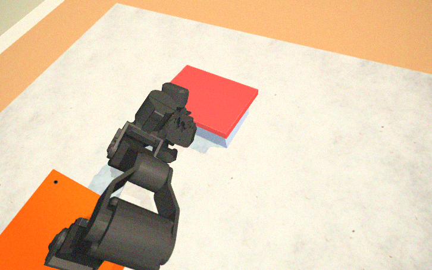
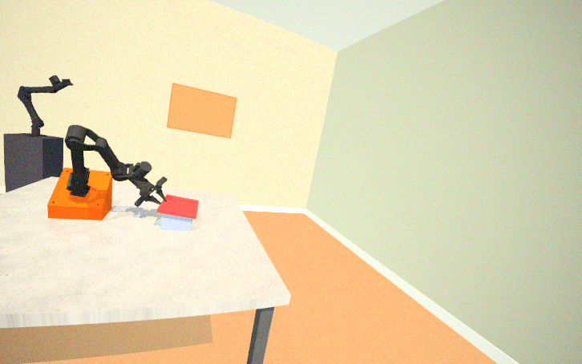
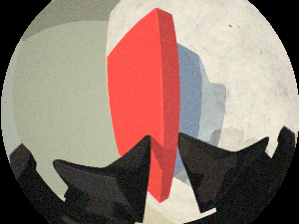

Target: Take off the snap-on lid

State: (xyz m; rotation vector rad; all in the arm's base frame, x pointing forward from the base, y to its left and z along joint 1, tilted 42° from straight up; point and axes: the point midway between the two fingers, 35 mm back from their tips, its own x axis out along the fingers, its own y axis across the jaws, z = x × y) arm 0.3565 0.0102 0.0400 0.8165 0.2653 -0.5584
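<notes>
Now: gripper tip 8 cm short of the red lid. The rest, counted from my gripper tip: storage box: 7 cm ahead, 5 cm below.
</notes>
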